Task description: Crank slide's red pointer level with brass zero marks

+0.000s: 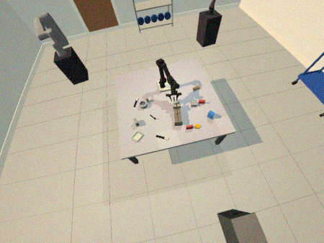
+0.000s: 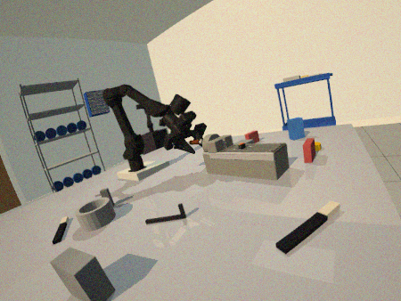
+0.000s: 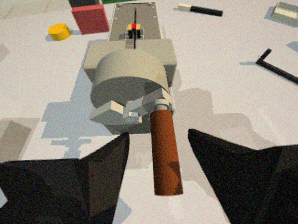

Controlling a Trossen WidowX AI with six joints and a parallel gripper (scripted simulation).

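Now: the brown crank handle 3 cm above my gripper tip, 2 cm behind it and 1 cm to the left of it. The rest, counted from my gripper tip: yellow disc 38 cm ahead, 14 cm to the left, 7 cm below; red pointer 17 cm ahead, 2 cm to the right, 1 cm above; black l-shaped piece 30 cm to the right, 8 cm ahead, 6 cm below.
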